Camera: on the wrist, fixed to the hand. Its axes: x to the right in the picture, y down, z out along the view.
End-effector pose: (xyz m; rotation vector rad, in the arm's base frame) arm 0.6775 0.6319 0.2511 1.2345 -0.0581 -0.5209
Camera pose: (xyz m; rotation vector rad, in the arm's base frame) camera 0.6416 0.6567 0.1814 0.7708 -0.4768 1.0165
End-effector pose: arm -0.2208 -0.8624 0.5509 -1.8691 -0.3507 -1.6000
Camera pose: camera -0.2943 -0.8256 0.5491 -1.1626 1.1865 -0.8622
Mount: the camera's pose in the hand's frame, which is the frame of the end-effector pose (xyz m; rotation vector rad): -0.0255 -0.0702 -0.0345 -0.2211 0.4513 1.4943
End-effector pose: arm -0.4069 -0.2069 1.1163 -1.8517 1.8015 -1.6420
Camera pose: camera -0.3772 -0.1462 1.1632 0.2055 2.4544 -1.1546
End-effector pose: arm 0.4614 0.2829 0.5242 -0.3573 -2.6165 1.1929
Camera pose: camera 0.4879 0.2544 0.5967 2.4327 1.7556 -0.7942
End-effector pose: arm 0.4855 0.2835 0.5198 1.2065 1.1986 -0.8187
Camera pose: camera 0.4052 0.2986 0.5294 1.6794 0.3916 0.7032
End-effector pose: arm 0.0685 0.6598 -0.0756 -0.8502 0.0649 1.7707
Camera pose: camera 0.1490 0.6508 -0.0614 1.2688 -0.8581 -2.3824
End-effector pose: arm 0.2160 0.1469 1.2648 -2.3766 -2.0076 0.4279
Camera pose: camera 0.1515 0.1410 1.3156 3.0428 -0.1366 0.3706
